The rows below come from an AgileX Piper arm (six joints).
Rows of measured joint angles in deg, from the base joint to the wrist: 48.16, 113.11, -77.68, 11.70, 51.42, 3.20; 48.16, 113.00, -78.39, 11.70, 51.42, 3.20; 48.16, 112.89, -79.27, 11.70, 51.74, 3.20; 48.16, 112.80, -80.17, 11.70, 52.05, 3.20; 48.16, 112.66, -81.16, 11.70, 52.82, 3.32; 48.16, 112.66, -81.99, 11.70, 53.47, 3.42; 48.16, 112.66, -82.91, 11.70, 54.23, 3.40; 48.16, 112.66, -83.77, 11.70, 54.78, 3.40; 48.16, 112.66, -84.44, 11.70, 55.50, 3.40; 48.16, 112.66, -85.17, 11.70, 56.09, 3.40; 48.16, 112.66, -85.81, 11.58, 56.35, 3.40; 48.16, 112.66, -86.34, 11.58, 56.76, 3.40; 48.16, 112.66, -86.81, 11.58, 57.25, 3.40; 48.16, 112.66, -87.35, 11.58, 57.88, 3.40; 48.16, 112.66, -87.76, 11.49, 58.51, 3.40; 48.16, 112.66, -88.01, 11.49, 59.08, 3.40; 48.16, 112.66, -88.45, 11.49, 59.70, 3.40; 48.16, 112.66, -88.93, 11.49, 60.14, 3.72; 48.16, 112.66, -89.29, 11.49, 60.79, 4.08; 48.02, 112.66, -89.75, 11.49, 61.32, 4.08; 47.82, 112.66, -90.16, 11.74, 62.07, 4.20; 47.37, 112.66, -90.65, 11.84, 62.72, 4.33; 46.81, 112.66, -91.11, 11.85, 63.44, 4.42
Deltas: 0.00, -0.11, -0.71, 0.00, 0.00, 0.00; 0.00, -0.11, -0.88, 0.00, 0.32, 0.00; 0.00, -0.09, -0.90, 0.00, 0.31, 0.00; 0.00, -0.14, -0.99, 0.00, 0.77, 0.12; 0.00, 0.00, -0.83, 0.00, 0.65, 0.10; 0.00, 0.00, -0.92, 0.00, 0.76, -0.02; 0.00, 0.00, -0.86, 0.00, 0.55, 0.00; 0.00, 0.00, -0.67, 0.00, 0.72, 0.00; 0.00, 0.00, -0.73, 0.00, 0.59, 0.00; 0.00, 0.00, -0.64, -0.12, 0.26, 0.00; 0.00, 0.00, -0.53, 0.00, 0.41, 0.00; 0.00, 0.00, -0.47, 0.00, 0.49, 0.00; 0.00, 0.00, -0.54, 0.00, 0.63, 0.00; 0.00, 0.00, -0.41, -0.09, 0.63, 0.00; 0.00, 0.00, -0.25, 0.00, 0.57, 0.00; 0.00, 0.00, -0.44, 0.00, 0.62, 0.00; 0.00, 0.00, -0.48, 0.00, 0.44, 0.32; 0.00, 0.00, -0.36, 0.00, 0.65, 0.36; -0.14, 0.00, -0.46, 0.00, 0.53, 0.00; -0.20, 0.00, -0.41, 0.25, 0.75, 0.12; -0.45, 0.00, -0.49, 0.10, 0.65, 0.13; -0.56, 0.00, -0.46, 0.01, 0.72, 0.09
